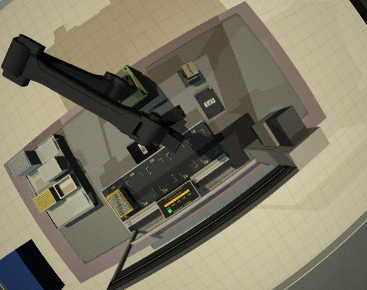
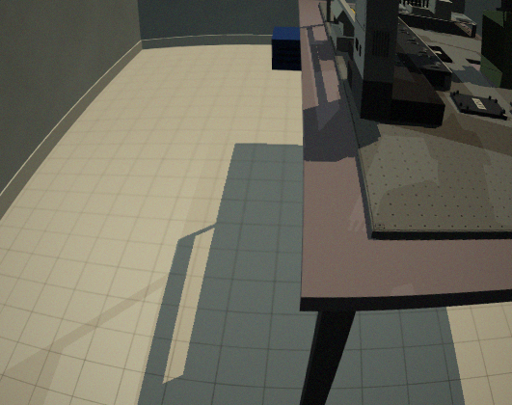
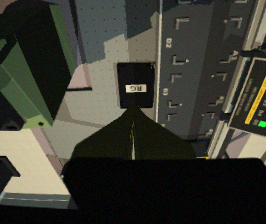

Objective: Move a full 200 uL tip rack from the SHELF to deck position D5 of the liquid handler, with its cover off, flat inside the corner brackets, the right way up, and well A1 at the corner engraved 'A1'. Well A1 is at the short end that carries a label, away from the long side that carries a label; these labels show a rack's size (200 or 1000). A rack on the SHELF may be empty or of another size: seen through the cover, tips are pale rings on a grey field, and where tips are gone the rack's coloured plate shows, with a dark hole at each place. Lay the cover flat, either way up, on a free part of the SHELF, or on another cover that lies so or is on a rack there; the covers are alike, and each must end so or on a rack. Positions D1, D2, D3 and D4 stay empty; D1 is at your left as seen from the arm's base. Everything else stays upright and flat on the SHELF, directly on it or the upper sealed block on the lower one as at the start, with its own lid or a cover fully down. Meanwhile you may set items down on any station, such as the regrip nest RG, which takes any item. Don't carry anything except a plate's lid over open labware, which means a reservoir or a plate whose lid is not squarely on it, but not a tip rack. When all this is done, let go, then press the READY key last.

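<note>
My hand is 200 mm past the ready key box, 250 mm to the right of it and 250 mm above it. The rest, counted from my hand: yellow tip rack: 190 mm ahead, 350 mm to the right, 220 mm below; grey gantry block: 220 mm ahead, 360 mm to the left, 170 mm above; RG nest: 10 mm ahead, 130 mm to the right, 310 mm below.
</note>
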